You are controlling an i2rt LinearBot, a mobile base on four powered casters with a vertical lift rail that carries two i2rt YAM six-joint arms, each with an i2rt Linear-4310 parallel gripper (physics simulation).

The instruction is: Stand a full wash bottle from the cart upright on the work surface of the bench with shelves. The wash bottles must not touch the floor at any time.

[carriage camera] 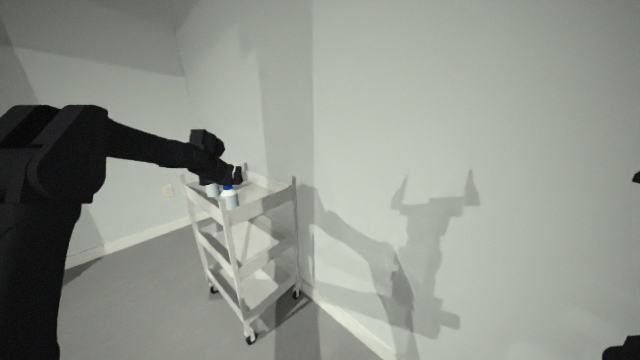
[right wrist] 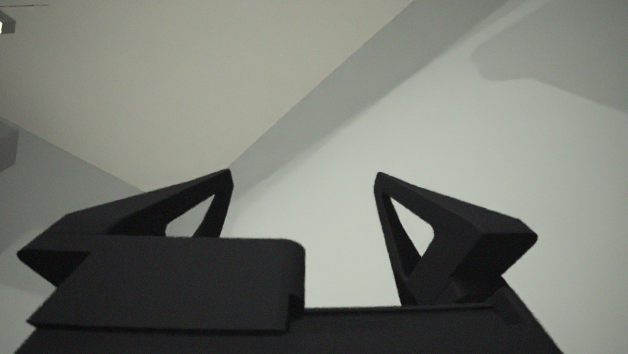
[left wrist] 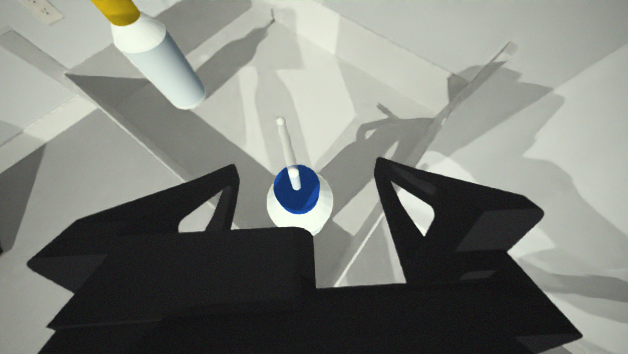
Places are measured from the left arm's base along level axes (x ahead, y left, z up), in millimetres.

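Pixels of known places: left gripper, fingertip midpoint: [carriage camera: 229,180] [left wrist: 306,168]; right gripper, fingertip midpoint: [right wrist: 304,178].
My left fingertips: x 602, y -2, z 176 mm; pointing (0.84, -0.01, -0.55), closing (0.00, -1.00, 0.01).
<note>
Ahead of a thing's pixels: the offset from my left fingertips to its middle. "*": to the spot under its first point.
A wash bottle with a blue cap {dx +0, dy +9, dz -63 mm} [carriage camera: 230,197] [left wrist: 300,192] stands upright at the near corner of the top tray of the white cart [carriage camera: 227,250]. A second wash bottle, with a yellow cap {dx +213, dy +188, dz -63 mm} [left wrist: 167,65], stands on the same tray; in the carriage camera this second bottle {* dx +178, dy +181, dz -115 mm} [carriage camera: 212,190] is partly hidden by the arm. My left gripper [left wrist: 306,168] is open, pointing down above the near corner, with the blue cap showing between its fingers and not gripped. My right gripper [right wrist: 304,178] is open and empty, facing the wall and ceiling. The bench with shelves cannot be made out.
The cart has three tiers, raised tray rims and corner posts [carriage camera: 294,200], and stands near the corner of the room. The wall [carriage camera: 450,100] runs along the right, with arm shadows on it. A wall outlet {dx +906, dy +1021, dz -412 mm} [carriage camera: 167,190] is at the left, behind the cart.
</note>
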